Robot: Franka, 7 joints.
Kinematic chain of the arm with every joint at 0, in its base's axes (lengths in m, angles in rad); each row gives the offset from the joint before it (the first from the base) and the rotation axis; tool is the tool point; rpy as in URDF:
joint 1: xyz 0 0 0.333 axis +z
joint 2: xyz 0 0 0 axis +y
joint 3: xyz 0 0 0.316 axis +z
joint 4: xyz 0.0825 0 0 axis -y
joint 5: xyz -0.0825 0 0.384 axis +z
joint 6: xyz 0 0 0 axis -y
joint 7: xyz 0.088 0 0 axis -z
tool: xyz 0 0 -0.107 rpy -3.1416 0 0
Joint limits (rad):
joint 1: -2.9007..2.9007
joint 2: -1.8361..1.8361
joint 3: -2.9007..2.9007
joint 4: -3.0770..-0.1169
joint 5: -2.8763..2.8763
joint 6: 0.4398..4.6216
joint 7: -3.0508..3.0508
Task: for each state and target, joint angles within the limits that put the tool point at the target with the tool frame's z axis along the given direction. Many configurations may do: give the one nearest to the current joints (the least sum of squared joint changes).
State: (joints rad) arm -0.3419 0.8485 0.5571 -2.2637 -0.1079 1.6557 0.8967
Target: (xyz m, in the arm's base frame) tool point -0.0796 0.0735 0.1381 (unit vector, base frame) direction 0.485 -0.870 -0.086
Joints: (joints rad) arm 0.4683 1.0437 1.0145 -2.9327 -0.6604 1.4136 0.8967
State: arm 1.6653 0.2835 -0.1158 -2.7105 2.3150 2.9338 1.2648
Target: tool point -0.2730 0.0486 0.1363 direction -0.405 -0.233 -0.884
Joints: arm 2.3435 0.2205 0.6817 -2.7624 2.4088 2.9025 1.2648
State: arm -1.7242 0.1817 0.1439 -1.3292 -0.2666 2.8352 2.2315
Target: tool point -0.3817 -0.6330 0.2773 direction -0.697 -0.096 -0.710
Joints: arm -1.8330 0.7387 -0.3703 -1.5229 -0.7533 2.5902 2.2315
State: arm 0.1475 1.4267 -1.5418 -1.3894 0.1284 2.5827 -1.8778
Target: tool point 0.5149 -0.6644 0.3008 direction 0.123 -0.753 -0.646
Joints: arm -0.4895 1.3328 -0.9786 -0.8510 0.6231 2.6552 -1.8778
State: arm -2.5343 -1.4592 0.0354 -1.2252 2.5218 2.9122 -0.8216
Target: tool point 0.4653 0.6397 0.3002 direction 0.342 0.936 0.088
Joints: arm -2.5442 -1.8199 -0.7157 -0.5299 2.0448 3.4286 -0.8216
